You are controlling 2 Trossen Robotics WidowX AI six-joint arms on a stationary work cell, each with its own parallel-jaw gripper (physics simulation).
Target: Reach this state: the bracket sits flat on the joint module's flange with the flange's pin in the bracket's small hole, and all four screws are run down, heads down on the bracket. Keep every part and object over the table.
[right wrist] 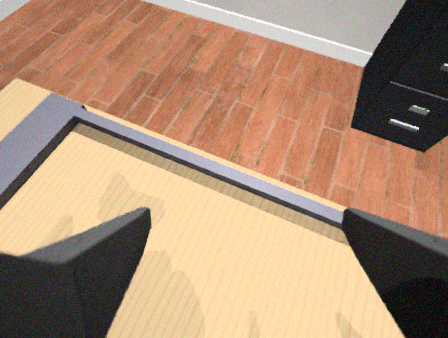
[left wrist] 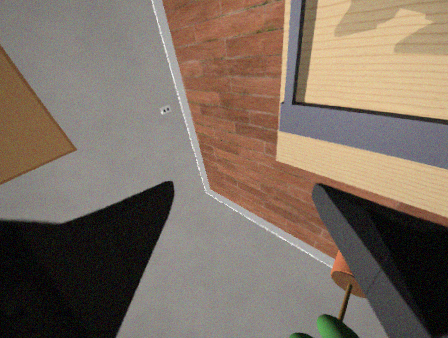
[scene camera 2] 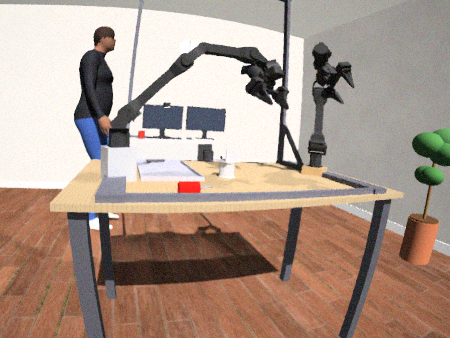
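Seen in the pictures: left gripper, fingertip midpoint: (left wrist: 243, 189) (scene camera 2: 348, 95); right gripper, fingertip midpoint: (right wrist: 246, 217) (scene camera 2: 280, 107); left arm's base at its link origin: (scene camera 2: 314, 166); right arm's base at its link origin: (scene camera 2: 118, 146).
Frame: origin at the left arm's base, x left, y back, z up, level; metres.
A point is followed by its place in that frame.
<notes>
The white joint module (scene camera 2: 226, 170) @(y -0.441, x -0.208, z -0.009 m) stands on the table in scene camera 2. A white upright piece (scene camera 2: 230, 155) @(y -0.443, x -0.194, z 0.049 m) shows at its top; it may be the bracket, but its seating, the pin and the screws are too small to tell. A screwdriver with a red handle (scene camera 2: 189, 187) @(y -0.731, x -0.128, z -0.016 m) lies near the table's front edge, its thin shaft toward the right of the picture. My right gripper (scene camera 2: 279, 105) @(y -0.432, x -0.016, z 0.234 m) (right wrist: 246, 217) @(y -0.432, x -0.016, z 0.234 m) is open and empty, high above the table, up and to the right of the module. My left gripper (scene camera 2: 348, 94) @(y -0.211, x 0.176, z 0.318 m) (left wrist: 243, 189) @(y -0.211, x 0.176, z 0.318 m) is open and empty, high at the right of the picture.
A pale tray (scene camera 2: 167, 171) @(y -0.546, x -0.412, z -0.034 m) lies left of the module. A grey frame (scene camera 2: 240, 195) @(y -0.673, x 0.000, z -0.022 m) (left wrist: 350, 131) (right wrist: 210, 170) @(y -0.443, x 0.142, z -0.019 m) runs along the edges of the table (scene camera 2: 250, 204) @(y -0.667, x 0.029, z -0.041 m). A dark upright post (scene camera 2: 286, 50) @(y 0.188, x -0.271, z 0.637 m) stands behind the grippers. A person (scene camera 2: 92, 90) stands behind the table at the left.
</notes>
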